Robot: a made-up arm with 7 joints.
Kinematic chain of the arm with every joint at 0, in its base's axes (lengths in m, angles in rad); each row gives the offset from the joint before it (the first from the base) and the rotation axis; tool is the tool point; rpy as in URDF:
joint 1: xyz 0 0 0.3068 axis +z
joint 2: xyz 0 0 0 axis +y
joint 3: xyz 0 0 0.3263 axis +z
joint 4: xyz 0.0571 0 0 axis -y
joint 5: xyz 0.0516 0 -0.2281 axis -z
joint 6: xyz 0 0 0 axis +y
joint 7: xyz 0.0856 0 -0.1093 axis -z
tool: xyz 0 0 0 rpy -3.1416 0 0
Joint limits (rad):
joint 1: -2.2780..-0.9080
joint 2: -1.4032..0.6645
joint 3: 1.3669..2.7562
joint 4: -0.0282..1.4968
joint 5: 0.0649..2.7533
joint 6: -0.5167..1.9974
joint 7: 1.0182..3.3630
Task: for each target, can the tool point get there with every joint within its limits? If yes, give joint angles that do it. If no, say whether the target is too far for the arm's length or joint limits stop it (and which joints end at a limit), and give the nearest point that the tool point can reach.
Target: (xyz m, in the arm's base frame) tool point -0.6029 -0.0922 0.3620
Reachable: no: joint limits stop it (at a limit: joint 1, joint 3, joint 4, joint 6) | nearest point -0.1615 0.0594 0.3339 | short by 0.468 m
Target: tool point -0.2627 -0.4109 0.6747
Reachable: no: joint limits stop it (at a limit: joint 1, joint 3, joint 4, joint 6) | nearest point -0.0012 -0.4994 0.5965 | short by 0.287 m
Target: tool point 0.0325 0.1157 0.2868
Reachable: yes | joints -1.4173 -0.2776 2.4640 0.3459 0.2921 1.5368 1.7255
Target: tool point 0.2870 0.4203 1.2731
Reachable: no: too far | nearest point 0.1578 0.2312 0.8382 | short by 0.491 m
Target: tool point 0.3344 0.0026 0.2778
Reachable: yes | joints -2.0012 -0.8859 1.6860 0.6790 1.5789 1.2498 1.6097
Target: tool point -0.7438 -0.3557 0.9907
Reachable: no: too far | nearest point -0.0814 0.1007 0.8060 | short by 0.825 m
